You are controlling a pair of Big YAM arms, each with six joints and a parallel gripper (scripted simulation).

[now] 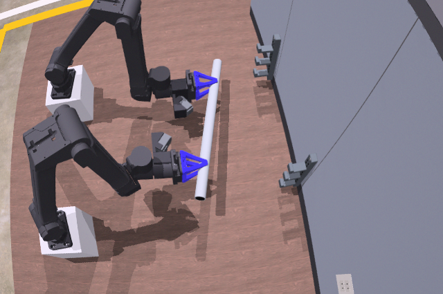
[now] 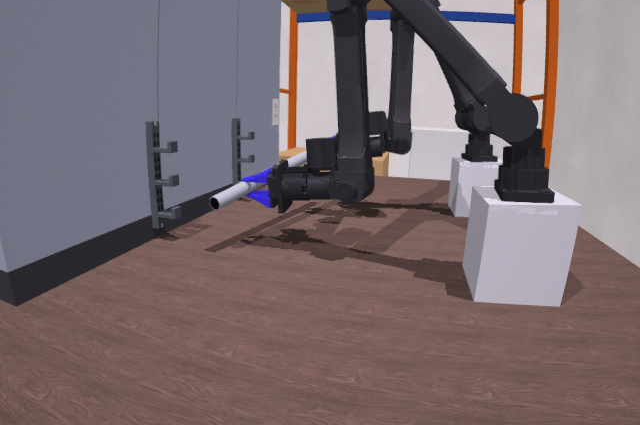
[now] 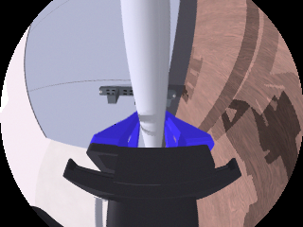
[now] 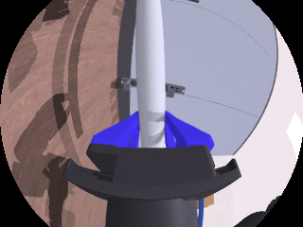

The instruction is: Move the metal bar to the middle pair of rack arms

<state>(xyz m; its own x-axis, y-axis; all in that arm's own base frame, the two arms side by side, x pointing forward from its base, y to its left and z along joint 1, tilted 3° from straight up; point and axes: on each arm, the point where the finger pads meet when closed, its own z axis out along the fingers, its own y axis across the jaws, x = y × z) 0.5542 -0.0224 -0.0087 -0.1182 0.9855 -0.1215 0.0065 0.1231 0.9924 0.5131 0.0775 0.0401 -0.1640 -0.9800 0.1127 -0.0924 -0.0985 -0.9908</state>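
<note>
Now: the metal bar 14 cm to the left of my right hand, 3 cm below it and 3 cm ahead of it. Also, from my right hand: grey wall panel (44 cm ahead, 27 cm above, 13 cm to the left).
My left gripper is now 30 mm past the metal bar, 150 mm to the left of it and 30 mm below it. The rest, counted from my left hand: grey wall panel (380 mm ahead, 160 mm to the right, 320 mm above).
</note>
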